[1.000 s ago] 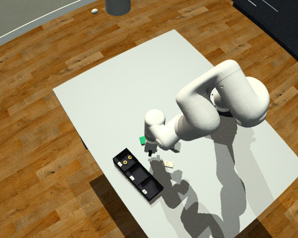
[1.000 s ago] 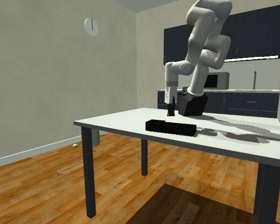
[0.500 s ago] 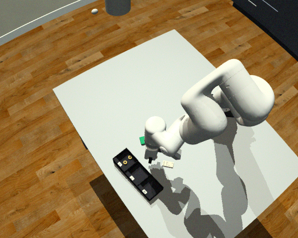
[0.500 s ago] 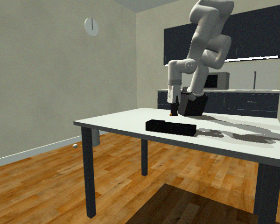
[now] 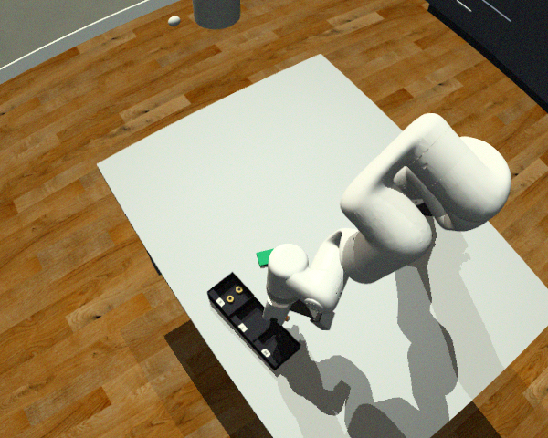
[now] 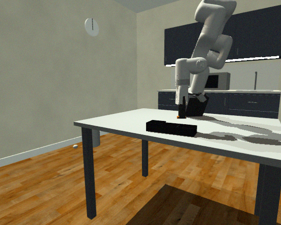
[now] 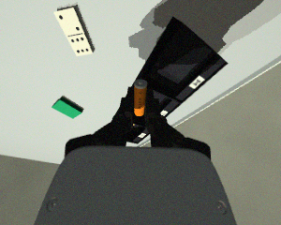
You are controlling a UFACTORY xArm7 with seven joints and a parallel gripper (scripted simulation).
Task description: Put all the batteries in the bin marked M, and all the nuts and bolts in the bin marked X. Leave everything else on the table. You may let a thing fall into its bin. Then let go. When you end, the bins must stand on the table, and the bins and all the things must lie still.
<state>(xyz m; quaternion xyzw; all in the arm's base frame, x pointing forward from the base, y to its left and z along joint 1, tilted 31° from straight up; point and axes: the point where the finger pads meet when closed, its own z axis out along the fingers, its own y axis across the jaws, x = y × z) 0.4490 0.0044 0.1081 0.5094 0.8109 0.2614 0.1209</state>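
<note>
Right now the black three-compartment bin is 50 mm ahead of my hand, 40 mm to the right of it and 70 mm below it. Round my hand: white domino: 100 mm behind, 80 mm below; then green block: 90 mm behind, 160 mm to the right, 80 mm below; then orange battery: 20 mm below.
</note>
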